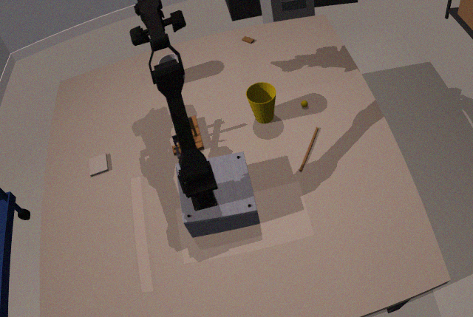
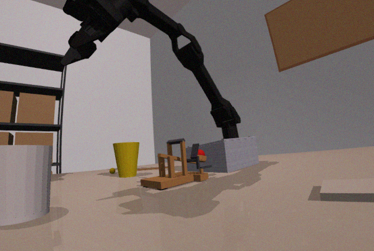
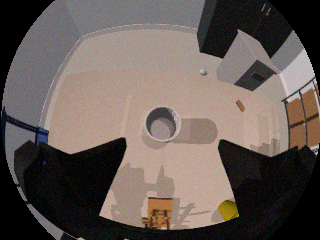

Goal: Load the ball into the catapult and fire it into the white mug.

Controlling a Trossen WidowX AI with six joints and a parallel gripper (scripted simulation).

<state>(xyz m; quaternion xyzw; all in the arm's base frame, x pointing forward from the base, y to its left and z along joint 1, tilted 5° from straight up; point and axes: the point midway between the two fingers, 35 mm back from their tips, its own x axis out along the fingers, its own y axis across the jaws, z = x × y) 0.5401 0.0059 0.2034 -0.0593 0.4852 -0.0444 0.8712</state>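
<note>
Now: gripper tip 360 mm past the red ball, 10 mm to the right of it and 210 mm above it. Also, from my gripper tip: yellow cup: 270 mm behind, 250 mm to the right, 240 mm below; then white mug: 60 mm ahead, 10 mm to the left, 240 mm below; then wooden catapult: 290 mm behind, 30 mm to the left, 220 mm below.
</note>
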